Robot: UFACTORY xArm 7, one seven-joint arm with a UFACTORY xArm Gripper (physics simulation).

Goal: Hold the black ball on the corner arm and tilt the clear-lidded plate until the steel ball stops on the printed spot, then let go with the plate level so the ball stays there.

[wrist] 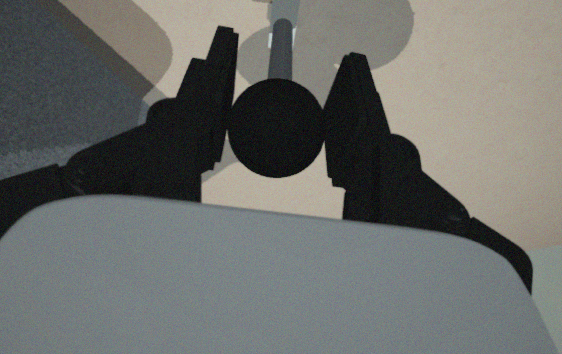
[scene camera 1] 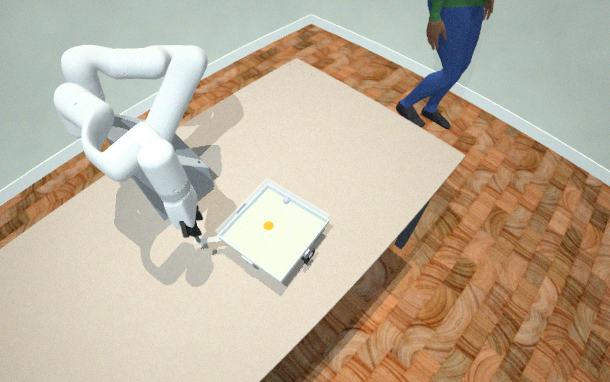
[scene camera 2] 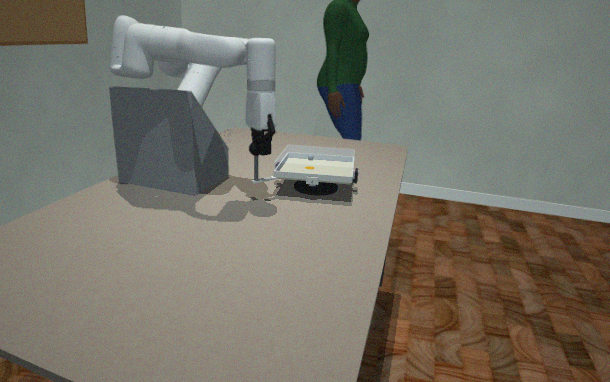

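Observation:
My gripper is shut on the black ball, with one finger on each side of it. The ball tops an upright grey stem that joins the corner arm at the plate's left corner. The clear-lidded plate looks close to level; a slight tilt cannot be judged. The steel ball lies near the back wall, off the orange printed spot. The spot is uncovered.
The plate stands above a dark round base on the beige table. A black knob is on its right side. The grey robot pedestal stands left of it. A person stands beyond the table.

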